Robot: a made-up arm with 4 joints.
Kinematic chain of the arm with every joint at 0, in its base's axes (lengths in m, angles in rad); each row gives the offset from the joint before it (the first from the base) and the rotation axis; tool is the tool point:
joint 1: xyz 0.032 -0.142 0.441 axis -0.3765 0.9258 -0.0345
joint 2: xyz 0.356 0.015 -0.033 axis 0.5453 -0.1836 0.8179
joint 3: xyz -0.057 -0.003 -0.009 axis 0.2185 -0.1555 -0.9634
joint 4: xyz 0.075 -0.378 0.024 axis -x
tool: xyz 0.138 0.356 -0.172
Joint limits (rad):
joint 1: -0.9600..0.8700
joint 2: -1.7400..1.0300
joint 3: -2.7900..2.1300
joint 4: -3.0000..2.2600
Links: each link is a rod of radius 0.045 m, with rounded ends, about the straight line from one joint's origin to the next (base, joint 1, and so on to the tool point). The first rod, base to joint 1, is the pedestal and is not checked.
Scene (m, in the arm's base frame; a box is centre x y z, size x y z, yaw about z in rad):
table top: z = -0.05
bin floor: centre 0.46 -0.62 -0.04 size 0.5 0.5 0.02 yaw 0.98
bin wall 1: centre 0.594 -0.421 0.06 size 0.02 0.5 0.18 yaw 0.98
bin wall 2: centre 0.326 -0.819 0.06 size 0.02 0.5 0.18 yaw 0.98
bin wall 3: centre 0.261 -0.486 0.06 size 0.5 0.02 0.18 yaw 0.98
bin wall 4: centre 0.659 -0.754 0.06 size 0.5 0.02 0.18 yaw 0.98
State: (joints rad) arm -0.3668 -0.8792 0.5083 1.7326
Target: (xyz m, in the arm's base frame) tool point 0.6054 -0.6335 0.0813
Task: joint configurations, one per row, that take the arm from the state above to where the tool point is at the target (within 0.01 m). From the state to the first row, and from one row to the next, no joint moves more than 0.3 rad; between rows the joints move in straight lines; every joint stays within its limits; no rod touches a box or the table.
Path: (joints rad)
1: -0.2216 -0.7042 0.2304 1.7135
2: -0.0764 -0.5293 -0.0476 1.6944
3: -0.3137 -0.3116 0.0853 1.5012
4: -0.5511 -0.0940 0.2181 1.3079
5: -0.3951 0.0268 0.2176 1.4636
6: -0.2391 0.1477 0.2171 1.6192

